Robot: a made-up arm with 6 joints.
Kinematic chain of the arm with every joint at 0, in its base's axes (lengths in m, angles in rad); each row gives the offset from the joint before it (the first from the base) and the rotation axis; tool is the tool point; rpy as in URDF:
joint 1: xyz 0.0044 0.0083 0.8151 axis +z
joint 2: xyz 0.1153 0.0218 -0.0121 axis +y
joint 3: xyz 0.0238 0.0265 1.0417 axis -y
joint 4: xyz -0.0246 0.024 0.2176 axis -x
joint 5: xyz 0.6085 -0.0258 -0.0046 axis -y
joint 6: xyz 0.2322 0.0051 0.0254 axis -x
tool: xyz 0.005 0.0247 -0.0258 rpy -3.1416 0 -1.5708
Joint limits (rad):
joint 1: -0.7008..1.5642
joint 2: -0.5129..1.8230
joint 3: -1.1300..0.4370
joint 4: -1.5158..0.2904
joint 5: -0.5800..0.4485
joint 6: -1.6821..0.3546
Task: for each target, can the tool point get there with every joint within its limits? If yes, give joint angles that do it. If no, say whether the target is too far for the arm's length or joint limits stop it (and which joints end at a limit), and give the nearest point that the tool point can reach.
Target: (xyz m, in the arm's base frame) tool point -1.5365 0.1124 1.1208
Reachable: no: joint limits stop it (at a limit: joint 1, joint 2, joint 3, joint 5, joint 6) | nearest point -0.2006 0.3719 1.4167 | short by 1.393 m
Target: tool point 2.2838 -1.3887 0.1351
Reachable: no: too far | nearest point 1.5828 -0.9590 0.3498 | short by 0.850 m
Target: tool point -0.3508 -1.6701 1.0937
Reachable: no: joint limits stop it (at a limit: joint 1, joint 4, joint 5, joint 6) | nearest point 0.5769 -0.5705 1.0937 | short by 1.439 m
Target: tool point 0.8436 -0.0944 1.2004
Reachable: yes | joints -0.2115 0.1231 -1.0055 -0.2275 0.1113 -0.2952
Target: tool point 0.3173 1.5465 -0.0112
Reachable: yes | joints 1.3161 1.6179 0.3011 -0.1867 -0.0501 -0.3557
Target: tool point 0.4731 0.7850 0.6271
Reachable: yes | joints 0.9377 0.8428 -1.0023 -0.0018 0.0269 -0.2358
